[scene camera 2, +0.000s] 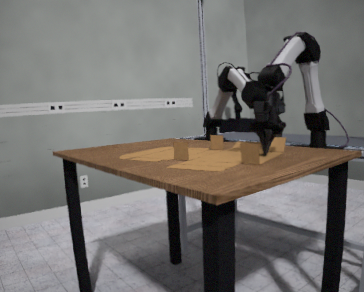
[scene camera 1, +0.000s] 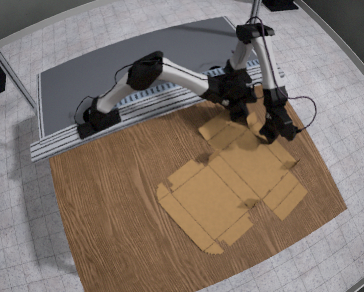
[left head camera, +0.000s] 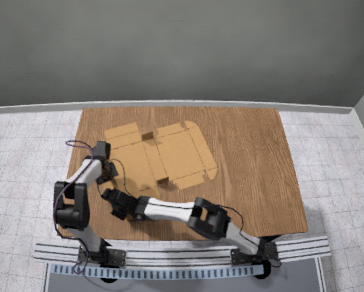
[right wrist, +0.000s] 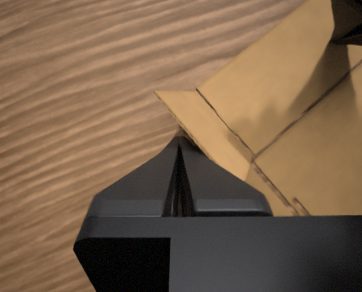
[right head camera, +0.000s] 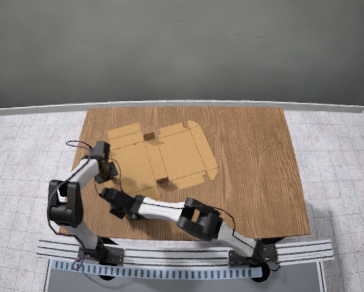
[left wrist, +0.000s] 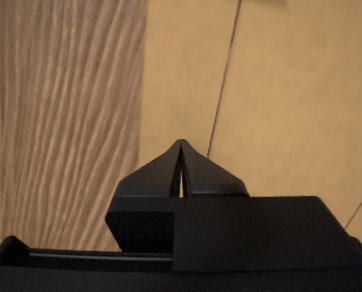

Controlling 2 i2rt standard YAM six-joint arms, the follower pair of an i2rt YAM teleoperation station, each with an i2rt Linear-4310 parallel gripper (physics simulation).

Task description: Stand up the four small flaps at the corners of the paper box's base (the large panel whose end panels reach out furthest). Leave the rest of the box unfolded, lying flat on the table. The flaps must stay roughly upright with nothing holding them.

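Places are measured from the left arm's base along level axes (x ahead, y left, z up), in metres.
Pixels of known places: left gripper, fingertip midpoint: (scene camera 2: 265, 155) (scene camera 1: 270, 143) (left head camera: 108, 177) (right wrist: 340, 34) (right head camera: 110, 176) (left wrist: 181, 145); right gripper, fingertip midpoint: (scene camera 2: 280, 148) (scene camera 1: 249, 118) (right wrist: 179, 145); left arm's base at its link origin: (left head camera: 101, 255) (right head camera: 100, 253); right arm's base at its link origin: (scene camera 1: 99, 124) (left head camera: 254, 253) (right head camera: 252, 255).
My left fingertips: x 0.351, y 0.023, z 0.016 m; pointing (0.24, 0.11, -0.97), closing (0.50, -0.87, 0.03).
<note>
Ahead of a thing's pixels: the offset from my left fingertips to its top centre. "pt": to the spot under its first point. Level surfaces: height alone.
The cardboard box lies unfolded, its base panel {0.097 m right, 0.057 m ahead, 0.002 m down} (left head camera: 131, 162) (scene camera 1: 255, 162) toward the left in the head views. Three base corner flaps stand roughly upright: one flap {pt 0.159 m right, 0.213 m ahead, 0.036 m up} (left head camera: 147, 135) (scene camera 2: 181, 150), a second flap {pt 0.250 m right, 0.013 m back, 0.036 m up} (left head camera: 162, 180) (scene camera 2: 216, 142), and a third flap {pt 0.060 m left, 0.129 m ahead, 0.028 m up} (scene camera 2: 250, 153) (scene camera 1: 295, 163). The fourth flap {pt 0.044 m right, 0.120 m back, 0.035 m up} (right wrist: 207, 135) (scene camera 1: 252, 120) is raised and tilted; its exact angle is unclear. My right gripper (right wrist: 179, 145) is shut and empty, its tips at that flap's outer edge, seemingly touching it. My left gripper (left wrist: 181, 145) (scene camera 2: 266, 152) is shut and empty, its tips low over the base panel near its outer edge.
The lid panel {pt 0.329 m right, 0.153 m ahead, 0.002 m down} (left head camera: 182, 152) (scene camera 1: 205, 200) with its side tabs lies flat beside the base. The base's end panels (scene camera 1: 285, 197) (scene camera 1: 220, 131) lie flat. The two arms work close together at the left side of the wooden table {0.003 m down} (left head camera: 255, 170) in the head views.
</note>
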